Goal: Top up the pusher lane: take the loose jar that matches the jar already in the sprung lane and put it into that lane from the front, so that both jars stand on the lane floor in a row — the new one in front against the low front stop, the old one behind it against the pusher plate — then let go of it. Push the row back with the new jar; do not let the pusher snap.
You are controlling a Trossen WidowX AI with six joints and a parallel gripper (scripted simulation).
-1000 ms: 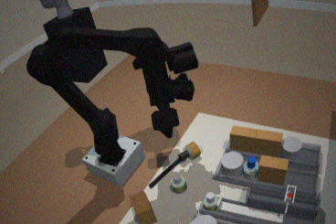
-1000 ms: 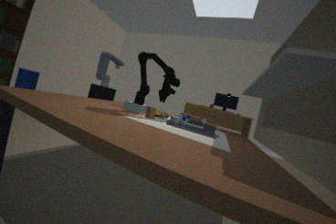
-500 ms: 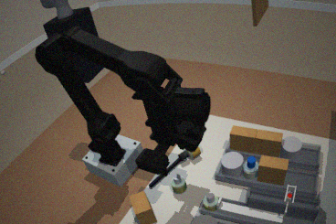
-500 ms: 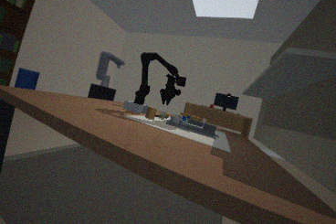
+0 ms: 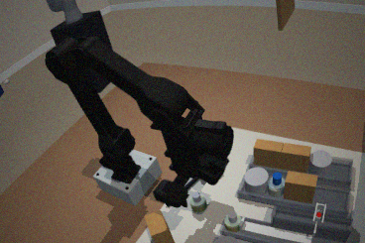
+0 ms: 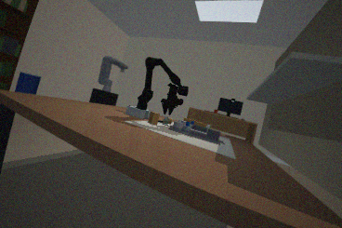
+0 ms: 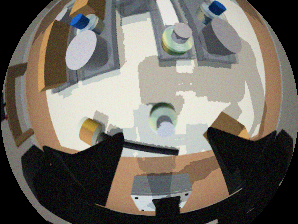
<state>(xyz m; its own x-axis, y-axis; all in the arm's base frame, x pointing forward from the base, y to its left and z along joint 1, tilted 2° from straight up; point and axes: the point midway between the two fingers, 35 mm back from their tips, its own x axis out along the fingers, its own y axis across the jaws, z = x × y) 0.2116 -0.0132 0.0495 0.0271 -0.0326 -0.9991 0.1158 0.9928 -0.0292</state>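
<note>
My gripper tip is 6 cm past the black tool, 5 cm to the right of it and 6 cm above it. Also, from my gripper tip: red marker 29 cm ahead, 1 cm to the right; tan box 5 cm behind, 11 cm to the right, 4 cm below.
</note>
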